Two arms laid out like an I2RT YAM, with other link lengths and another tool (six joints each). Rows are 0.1 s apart.
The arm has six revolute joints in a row. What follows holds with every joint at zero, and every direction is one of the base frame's.
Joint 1 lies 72.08 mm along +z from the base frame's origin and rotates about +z.
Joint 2 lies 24 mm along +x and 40.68 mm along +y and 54.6 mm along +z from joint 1 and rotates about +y.
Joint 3 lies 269.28 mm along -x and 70.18 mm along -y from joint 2 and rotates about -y.
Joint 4 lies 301.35 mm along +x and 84.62 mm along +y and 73.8 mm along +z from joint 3 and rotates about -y.
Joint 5 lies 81.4 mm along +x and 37.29 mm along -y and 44.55 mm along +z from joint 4 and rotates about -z.
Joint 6 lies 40.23 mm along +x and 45.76 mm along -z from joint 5 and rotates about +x.
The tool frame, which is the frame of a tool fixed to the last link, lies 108 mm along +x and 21 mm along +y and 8 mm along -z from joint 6; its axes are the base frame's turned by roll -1.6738, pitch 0.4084 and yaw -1.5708 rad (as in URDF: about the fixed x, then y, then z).
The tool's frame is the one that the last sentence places.
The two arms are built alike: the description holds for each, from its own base.
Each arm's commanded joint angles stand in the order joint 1, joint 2, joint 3, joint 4, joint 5, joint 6.
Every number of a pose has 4 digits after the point.
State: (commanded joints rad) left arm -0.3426 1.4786 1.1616 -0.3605 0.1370 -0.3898; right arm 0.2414 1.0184 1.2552 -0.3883 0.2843 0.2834
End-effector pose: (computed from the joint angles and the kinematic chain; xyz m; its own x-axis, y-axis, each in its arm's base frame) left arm 0.4546 -0.1475 0.2136 -0.4439 -0.8932 0.0711 -0.6492 0.2659 -0.7126; right arm 0.3746 0.0899 0.4607 -0.1241 -0.7918 -0.5980 -0.1886 0.6105 -0.7692
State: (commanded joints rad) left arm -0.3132 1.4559 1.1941 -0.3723 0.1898 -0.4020; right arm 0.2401 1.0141 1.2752 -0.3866 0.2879 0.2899
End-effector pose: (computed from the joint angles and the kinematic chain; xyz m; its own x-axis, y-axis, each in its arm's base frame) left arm 0.4572 -0.1420 0.2377 -0.4508 -0.8863 0.1066 -0.6292 0.2307 -0.7422; right arm 0.3712 0.0880 0.4728 -0.1131 -0.7838 -0.6106 -0.1654 0.6209 -0.7663
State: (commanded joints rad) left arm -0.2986 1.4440 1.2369 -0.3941 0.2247 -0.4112; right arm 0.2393 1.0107 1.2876 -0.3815 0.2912 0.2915
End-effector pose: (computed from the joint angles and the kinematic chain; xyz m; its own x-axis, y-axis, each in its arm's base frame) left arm 0.4586 -0.1407 0.2603 -0.4609 -0.8781 0.1283 -0.6113 0.2093 -0.7632; right arm 0.3689 0.0866 0.4814 -0.1039 -0.7795 -0.6177 -0.1471 0.6263 -0.7656
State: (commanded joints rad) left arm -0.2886 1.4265 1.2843 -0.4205 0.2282 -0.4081; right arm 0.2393 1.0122 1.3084 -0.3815 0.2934 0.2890
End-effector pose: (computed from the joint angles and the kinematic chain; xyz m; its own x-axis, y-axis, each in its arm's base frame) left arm 0.4593 -0.1364 0.2868 -0.4608 -0.8793 0.1204 -0.5831 0.1977 -0.7879; right arm 0.3668 0.0858 0.4911 -0.0938 -0.7782 -0.6210 -0.1315 0.6280 -0.7670
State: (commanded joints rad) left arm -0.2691 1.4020 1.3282 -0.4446 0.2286 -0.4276; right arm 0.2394 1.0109 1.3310 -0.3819 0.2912 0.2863
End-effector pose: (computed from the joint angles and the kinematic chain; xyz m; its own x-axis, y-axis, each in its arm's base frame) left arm 0.4582 -0.1268 0.3149 -0.4395 -0.8890 0.1289 -0.5613 0.1597 -0.8121; right arm 0.3631 0.0853 0.5026 -0.0778 -0.7765 -0.6253 -0.1157 0.6300 -0.7679
